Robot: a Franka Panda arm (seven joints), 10 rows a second.
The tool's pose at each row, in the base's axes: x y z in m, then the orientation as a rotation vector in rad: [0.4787, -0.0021, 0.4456, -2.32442, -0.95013, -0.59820]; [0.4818, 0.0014, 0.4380, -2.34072, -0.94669, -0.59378]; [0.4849, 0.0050, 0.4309, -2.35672, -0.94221, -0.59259]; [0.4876, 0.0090, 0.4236, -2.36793, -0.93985, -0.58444]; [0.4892, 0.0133, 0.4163, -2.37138, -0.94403, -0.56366]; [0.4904, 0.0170, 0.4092, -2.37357, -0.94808, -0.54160]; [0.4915, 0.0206, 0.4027, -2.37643, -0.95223, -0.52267]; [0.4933, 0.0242, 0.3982, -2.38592, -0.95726, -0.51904]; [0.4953, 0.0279, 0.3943, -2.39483, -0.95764, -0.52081]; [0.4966, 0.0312, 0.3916, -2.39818, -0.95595, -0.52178]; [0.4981, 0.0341, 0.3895, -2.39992, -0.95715, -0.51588]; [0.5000, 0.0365, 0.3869, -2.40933, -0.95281, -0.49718]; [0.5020, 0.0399, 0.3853, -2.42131, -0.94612, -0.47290]
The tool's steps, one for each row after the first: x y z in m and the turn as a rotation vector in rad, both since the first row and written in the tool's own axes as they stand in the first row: [-0.0007, 0.0026, 0.0085, -0.01164, -0.00846, 0.00511]; [-0.0010, 0.0050, 0.0167, -0.02433, -0.01461, 0.01007]; [-0.0016, 0.0070, 0.0252, -0.03022, -0.02335, 0.01477]; [-0.0027, 0.0079, 0.0337, -0.02486, -0.03808, 0.01723]; [-0.0042, 0.0089, 0.0416, -0.01800, -0.05303, 0.01995]; [-0.0055, 0.0096, 0.0490, -0.01314, -0.06653, 0.02187]; [-0.0052, 0.0102, 0.0550, -0.02033, -0.07416, 0.02000]; [-0.0043, 0.0108, 0.0606, -0.02874, -0.07696, 0.02007]; [-0.0034, 0.0106, 0.0650, -0.03185, -0.07728, 0.02132]; [-0.0023, 0.0107, 0.0687, -0.03109, -0.08181, 0.02204]; [-0.0014, 0.0115, 0.0725, -0.03132, -0.09531, 0.03038]; [0.0007, 0.0114, 0.0762, -0.03151, -0.11247, 0.04187]
